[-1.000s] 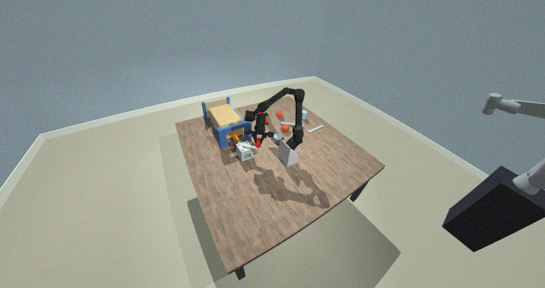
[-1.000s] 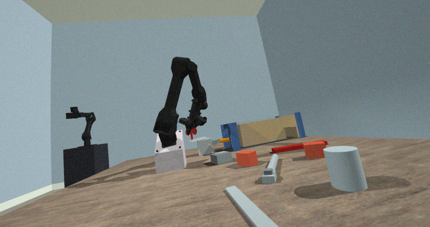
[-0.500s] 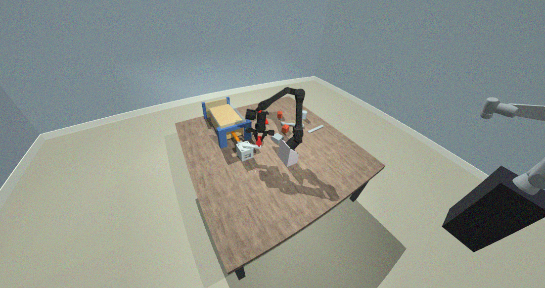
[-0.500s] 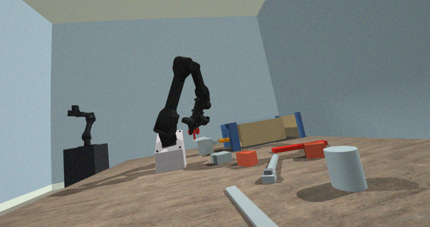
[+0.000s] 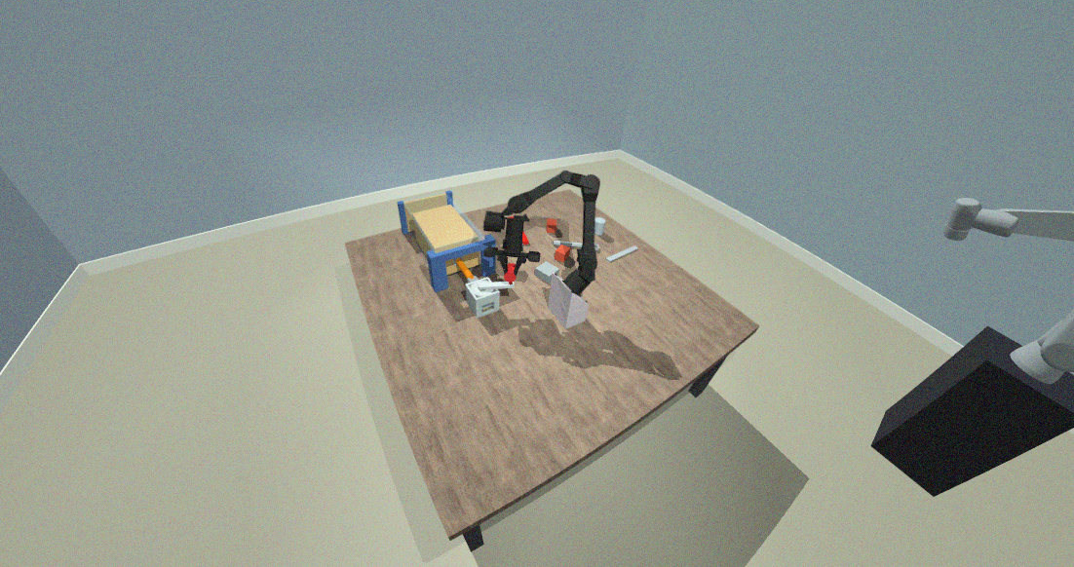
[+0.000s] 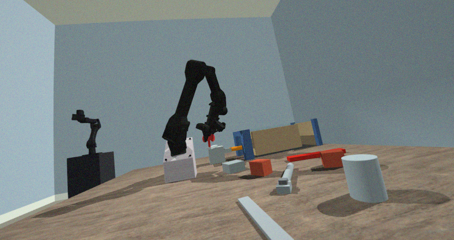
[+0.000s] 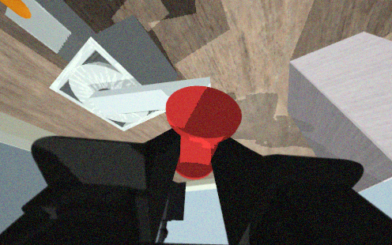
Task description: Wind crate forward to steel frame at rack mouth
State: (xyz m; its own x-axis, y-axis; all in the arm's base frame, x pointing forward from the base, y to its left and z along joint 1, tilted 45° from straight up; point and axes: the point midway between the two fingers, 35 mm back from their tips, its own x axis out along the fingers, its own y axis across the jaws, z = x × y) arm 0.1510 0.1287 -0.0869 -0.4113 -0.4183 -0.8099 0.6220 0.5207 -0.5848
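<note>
Now: gripper tip 21 cm short of the blue steel frame, 8 cm to the right of it and 3 cm above it. Also, from my gripper tip: winch handle: 3 cm ahead, 3 cm to the left, 3 cm below; grey winch: 3 cm ahead, 8 cm to the left, 10 cm below; red knob: 1 cm ahead, 1 cm to the right.
</note>
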